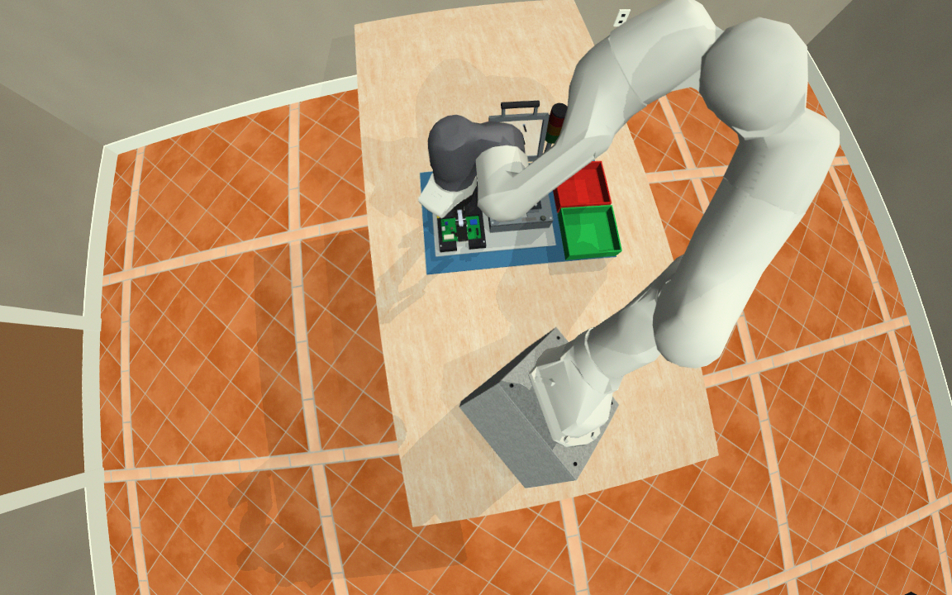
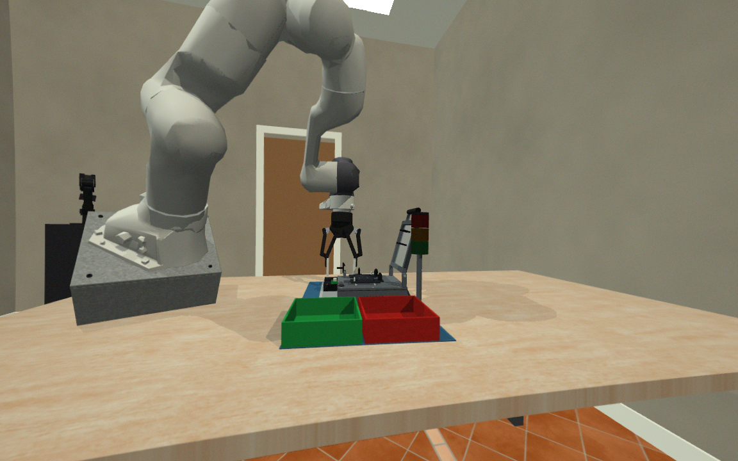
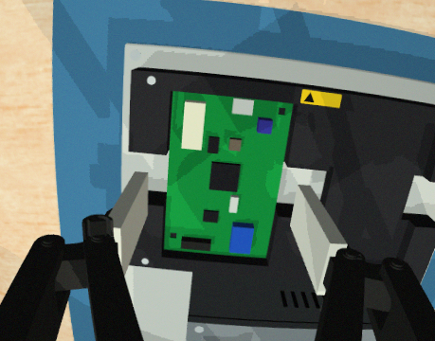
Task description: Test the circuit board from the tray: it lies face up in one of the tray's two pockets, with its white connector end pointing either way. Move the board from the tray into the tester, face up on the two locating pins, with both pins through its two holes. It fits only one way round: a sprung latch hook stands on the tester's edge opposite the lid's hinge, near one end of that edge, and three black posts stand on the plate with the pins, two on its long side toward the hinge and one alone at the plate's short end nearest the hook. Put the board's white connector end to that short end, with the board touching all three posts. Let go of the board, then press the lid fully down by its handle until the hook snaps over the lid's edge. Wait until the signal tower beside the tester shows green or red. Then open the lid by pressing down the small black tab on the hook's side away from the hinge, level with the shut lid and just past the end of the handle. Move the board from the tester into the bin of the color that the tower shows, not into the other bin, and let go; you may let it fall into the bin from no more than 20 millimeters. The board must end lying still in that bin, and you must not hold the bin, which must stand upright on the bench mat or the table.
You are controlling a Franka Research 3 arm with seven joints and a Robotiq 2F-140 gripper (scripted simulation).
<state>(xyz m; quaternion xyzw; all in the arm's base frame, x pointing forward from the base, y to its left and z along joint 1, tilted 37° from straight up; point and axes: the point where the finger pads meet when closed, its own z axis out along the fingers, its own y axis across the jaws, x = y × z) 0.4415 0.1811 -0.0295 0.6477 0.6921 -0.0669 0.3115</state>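
My gripper is now 50 mm above the green circuit board. Also, from my hand: latch hook: 10 mm behind, 110 mm to the right, 20 mm above; tester plate: 60 mm ahead, 160 mm to the right; tester lid: 180 mm ahead, 180 mm to the right, 120 mm above.
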